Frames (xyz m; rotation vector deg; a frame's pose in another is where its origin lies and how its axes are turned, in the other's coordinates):
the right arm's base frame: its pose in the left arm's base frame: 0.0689 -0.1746 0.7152 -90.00 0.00 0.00
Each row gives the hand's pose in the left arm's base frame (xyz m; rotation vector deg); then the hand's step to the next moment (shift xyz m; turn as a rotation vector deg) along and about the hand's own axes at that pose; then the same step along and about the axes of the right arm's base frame.
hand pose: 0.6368 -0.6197 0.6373 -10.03 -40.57 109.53
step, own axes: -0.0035 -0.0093 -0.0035 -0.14 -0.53 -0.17
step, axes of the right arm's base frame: 0.0104 -0.0016 0.0010 0.55 -0.12 0.09
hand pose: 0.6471 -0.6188 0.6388 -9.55 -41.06 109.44
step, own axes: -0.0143 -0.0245 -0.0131 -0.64 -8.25 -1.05
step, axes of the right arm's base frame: 0.0312 0.0001 -0.0003 7.23 -3.55 2.17
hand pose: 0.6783 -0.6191 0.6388 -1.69 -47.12 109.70
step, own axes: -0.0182 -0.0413 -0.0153 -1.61 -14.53 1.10
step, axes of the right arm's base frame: 0.0472 -0.0052 0.0041 11.90 -8.36 1.88
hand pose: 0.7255 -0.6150 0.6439 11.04 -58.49 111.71
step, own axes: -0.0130 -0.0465 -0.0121 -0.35 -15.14 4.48
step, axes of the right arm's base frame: 0.0465 -0.0128 0.0122 10.80 -11.52 0.41
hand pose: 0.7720 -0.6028 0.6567 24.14 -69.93 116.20
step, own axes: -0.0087 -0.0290 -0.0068 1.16 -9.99 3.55
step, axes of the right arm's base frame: 0.0275 -0.0096 0.0107 6.12 -8.73 0.33
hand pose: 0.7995 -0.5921 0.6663 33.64 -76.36 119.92
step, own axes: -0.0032 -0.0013 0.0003 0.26 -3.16 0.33
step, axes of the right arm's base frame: 0.0032 0.0011 -0.0006 1.97 -2.37 0.80
